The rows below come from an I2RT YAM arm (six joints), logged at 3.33 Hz.
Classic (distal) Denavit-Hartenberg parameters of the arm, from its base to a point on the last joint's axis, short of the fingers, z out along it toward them. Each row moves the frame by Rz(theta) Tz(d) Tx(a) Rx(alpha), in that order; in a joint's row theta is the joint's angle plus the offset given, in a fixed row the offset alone. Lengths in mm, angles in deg.
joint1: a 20, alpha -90, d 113.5, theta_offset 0
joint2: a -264, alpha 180, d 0, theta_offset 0
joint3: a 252.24, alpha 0, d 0, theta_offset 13.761
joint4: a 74, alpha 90, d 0, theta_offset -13.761
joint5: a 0, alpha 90, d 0, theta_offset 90
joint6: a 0, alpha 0, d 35.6, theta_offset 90
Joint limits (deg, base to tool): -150..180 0..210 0..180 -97..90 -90..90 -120..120
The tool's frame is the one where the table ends.
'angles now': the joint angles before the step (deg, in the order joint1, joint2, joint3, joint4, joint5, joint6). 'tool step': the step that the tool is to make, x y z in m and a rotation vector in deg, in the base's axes. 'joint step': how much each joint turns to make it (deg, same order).
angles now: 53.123 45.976 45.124 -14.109 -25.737 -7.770
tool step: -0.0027 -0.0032 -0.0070 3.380 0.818 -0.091
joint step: -0.021 -2.121 -3.610 4.984 -0.545 2.924
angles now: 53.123 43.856 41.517 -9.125 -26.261 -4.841
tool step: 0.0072 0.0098 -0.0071 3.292 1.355 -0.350
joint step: 0.008 2.400 -2.433 8.178 -0.167 3.432
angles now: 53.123 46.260 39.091 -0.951 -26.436 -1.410
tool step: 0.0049 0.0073 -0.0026 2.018 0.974 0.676
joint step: -0.016 2.187 -0.801 4.976 -0.934 2.118
